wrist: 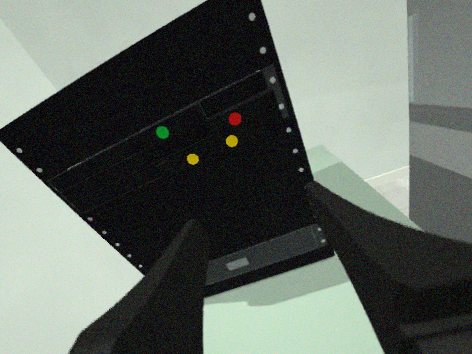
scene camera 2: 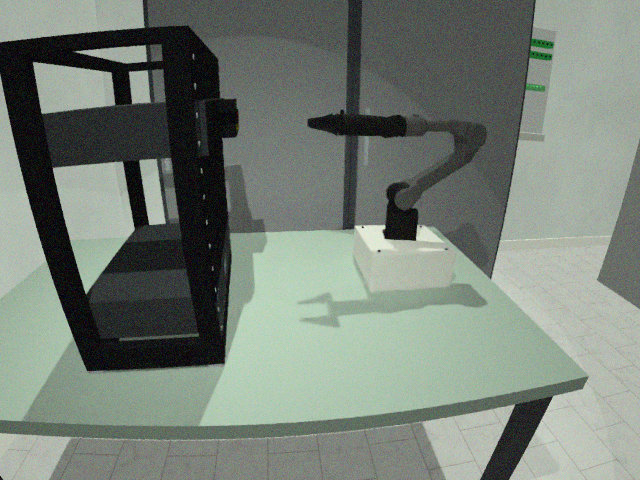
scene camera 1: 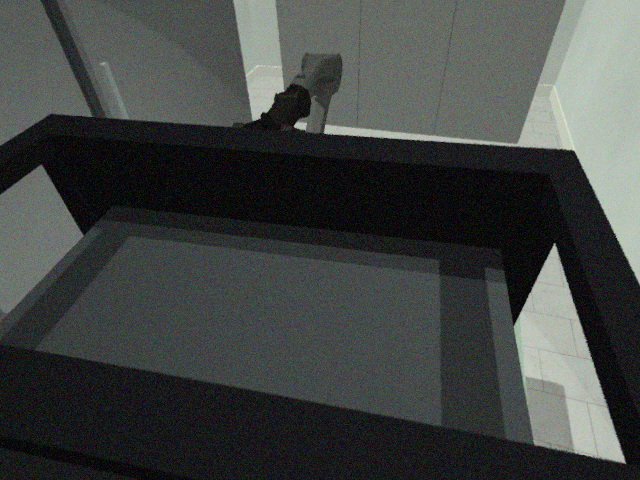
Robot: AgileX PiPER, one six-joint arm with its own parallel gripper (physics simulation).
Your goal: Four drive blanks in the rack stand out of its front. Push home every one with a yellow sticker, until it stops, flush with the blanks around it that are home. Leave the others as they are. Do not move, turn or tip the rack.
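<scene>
The black rack (scene camera 1: 310, 147) (scene camera 2: 181, 180) (wrist: 292, 141) stands upright on the table. In the wrist view its front shows a green sticker (wrist: 162, 132), a red sticker (wrist: 235, 118), an upper right yellow sticker (wrist: 231, 141) and a lower left yellow sticker (wrist: 192, 159). The blanks' outlines are too dark to tell apart. In scene camera 2, dark blanks (scene camera 2: 227, 117) stand out of the rack's front, overlapping, with a thin yellow edge on their end. My gripper (scene camera 2: 309, 122) (wrist: 252, 213) is open and empty, apart from the rack front and level with the protruding blanks.
The arm's white base box (scene camera 2: 403, 266) stands on the green table (scene camera 2: 320, 382). A grey unit (wrist: 270, 254) with a light label sits low in the rack. Grey cabinets (scene camera 2: 289, 103) stand behind the table. The rack's top frame hides part of the arm in scene camera 1.
</scene>
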